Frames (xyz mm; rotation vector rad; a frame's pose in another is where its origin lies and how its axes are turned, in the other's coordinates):
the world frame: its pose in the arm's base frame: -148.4 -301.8 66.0 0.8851 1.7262 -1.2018
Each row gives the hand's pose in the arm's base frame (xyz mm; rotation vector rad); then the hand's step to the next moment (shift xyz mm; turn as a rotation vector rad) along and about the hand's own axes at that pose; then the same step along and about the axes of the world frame.
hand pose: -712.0 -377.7 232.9 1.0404 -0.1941 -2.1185
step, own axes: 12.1 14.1 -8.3 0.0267 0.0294 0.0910
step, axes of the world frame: 1.0 5.9 19.5 -0.0315 -0.0900 0.0278
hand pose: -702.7 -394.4 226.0 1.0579 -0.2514 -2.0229
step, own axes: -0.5 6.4 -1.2 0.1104 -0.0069 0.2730
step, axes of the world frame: -4.7 2.1 3.9 -0.0051 -0.2912 0.0442
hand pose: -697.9 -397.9 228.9 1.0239 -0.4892 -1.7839
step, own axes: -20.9 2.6 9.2 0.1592 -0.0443 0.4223
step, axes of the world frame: -11.9 -3.4 -19.4 0.0183 -0.4509 0.0443
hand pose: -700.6 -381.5 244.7 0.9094 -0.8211 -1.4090
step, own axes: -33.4 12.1 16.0 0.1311 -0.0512 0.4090
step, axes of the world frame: -11.4 -6.1 -36.8 0.0270 -0.4312 0.0209
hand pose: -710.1 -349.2 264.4 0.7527 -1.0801 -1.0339
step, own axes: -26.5 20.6 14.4 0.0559 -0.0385 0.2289
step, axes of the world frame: -5.6 -5.2 -35.7 0.0315 -0.2367 0.0011
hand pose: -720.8 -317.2 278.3 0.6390 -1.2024 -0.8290
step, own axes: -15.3 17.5 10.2 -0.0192 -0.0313 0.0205
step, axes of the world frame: -2.3 -3.8 -25.0 0.0392 -0.0152 0.0005
